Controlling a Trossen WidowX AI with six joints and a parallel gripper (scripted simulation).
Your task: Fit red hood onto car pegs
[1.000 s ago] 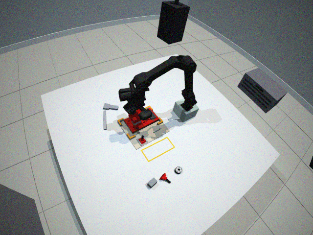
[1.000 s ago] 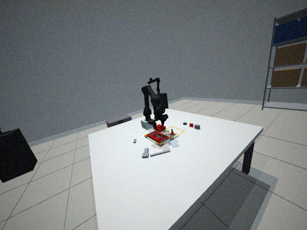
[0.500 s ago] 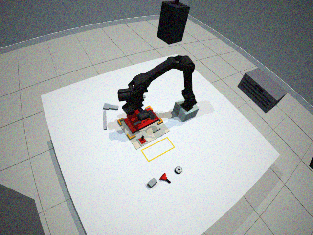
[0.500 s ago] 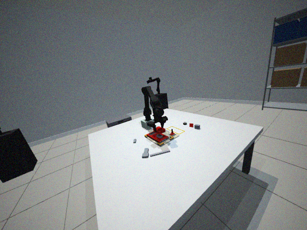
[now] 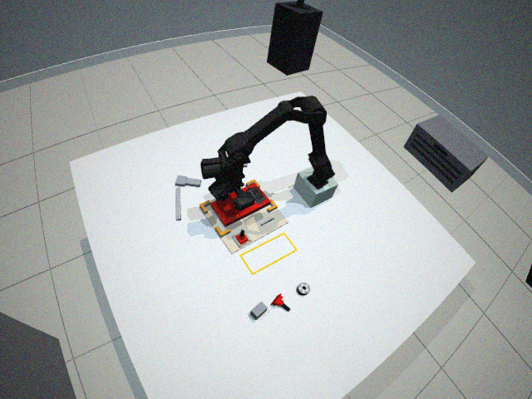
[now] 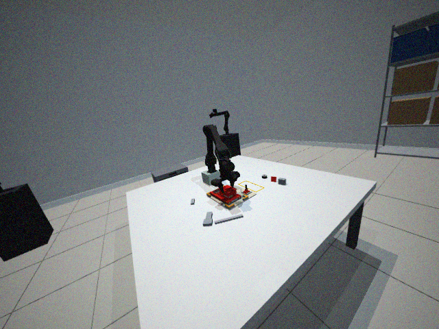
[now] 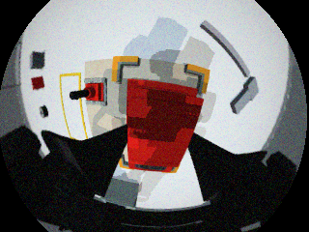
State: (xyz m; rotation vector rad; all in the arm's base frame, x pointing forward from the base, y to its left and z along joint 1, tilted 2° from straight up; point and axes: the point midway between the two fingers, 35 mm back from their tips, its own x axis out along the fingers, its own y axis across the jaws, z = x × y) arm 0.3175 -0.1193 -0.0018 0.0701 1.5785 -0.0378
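My gripper tip is 10 mm below the red hood. Also, from my gripper tip: grey engine block (40 mm below).
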